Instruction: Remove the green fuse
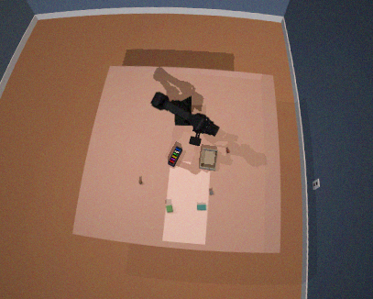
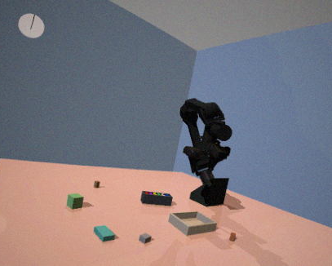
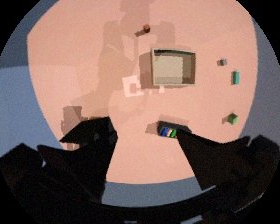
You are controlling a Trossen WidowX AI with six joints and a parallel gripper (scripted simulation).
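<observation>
The green fuse lies 140 mm below my gripper tip, 120 mm to the right of it and 100 mm ahead of it. The rest, counted from my gripper tip: grey tray: 160 mm below, 100 mm to the left, 90 mm ahead; then small grey cube: 310 mm ahead, 160 mm below, 130 mm to the left; then teal block: 400 mm ahead, 160 mm below, 90 mm to the left.
</observation>
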